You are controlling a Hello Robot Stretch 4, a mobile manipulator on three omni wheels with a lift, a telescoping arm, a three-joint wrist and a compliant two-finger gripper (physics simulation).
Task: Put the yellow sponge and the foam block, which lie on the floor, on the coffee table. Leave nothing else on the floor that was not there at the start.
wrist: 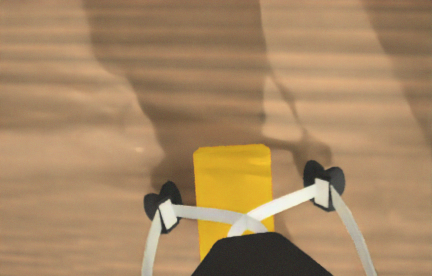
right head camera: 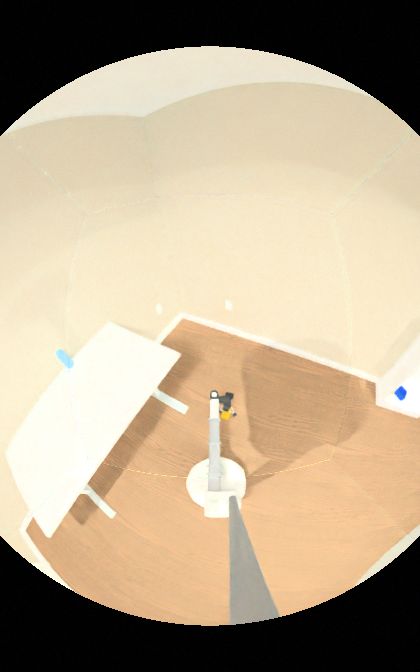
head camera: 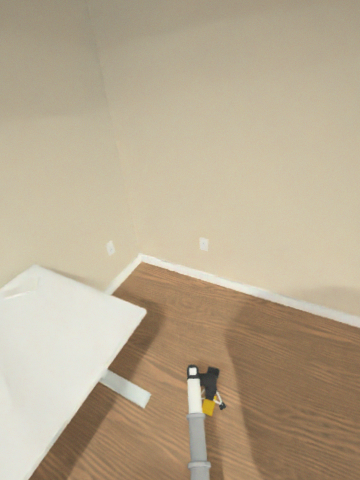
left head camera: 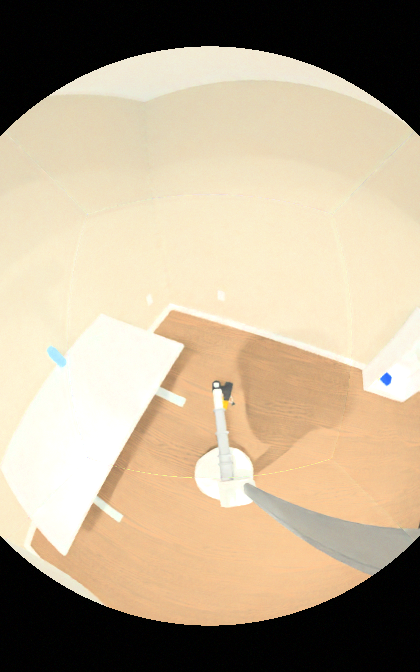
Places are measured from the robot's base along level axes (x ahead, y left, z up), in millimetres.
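Pixels of known places: gripper, fingertip midpoint: (wrist: 241, 187) (head camera: 210, 404).
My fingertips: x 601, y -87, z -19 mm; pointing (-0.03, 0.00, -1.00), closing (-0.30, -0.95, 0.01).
Behind a point stands the place of what it marks.
The yellow sponge (head camera: 208, 407) {x 574, y -72, z 17 mm} (left head camera: 226, 404) (right head camera: 225, 415) (wrist: 233, 175) {x 621, y -88, z 17 mm} lies on the wood floor under my gripper. My gripper (wrist: 241, 187) {x 601, y -87, z -19 mm} points down and is open, with one black fingertip on each side of the sponge and a gap on both sides. In the wrist view the gripper's dark body hides the sponge's near end. In the head camera view the arm partly hides the fingers. The white coffee table (head camera: 60, 350) {x 574, y 499, z 692 mm} (left head camera: 105, 400) (right head camera: 100, 400) stands to the left of the arm. I cannot make out a foam block on the floor.
A light-blue object (left head camera: 56, 356) (right head camera: 64, 358) shows at the coffee table's far left edge. A blue object (left head camera: 386, 379) (right head camera: 400, 393) is on white furniture at the right. A table leg (head camera: 126, 388) (left head camera: 171, 396) (right head camera: 171, 402) reaches out left of the gripper. Walls stand behind.
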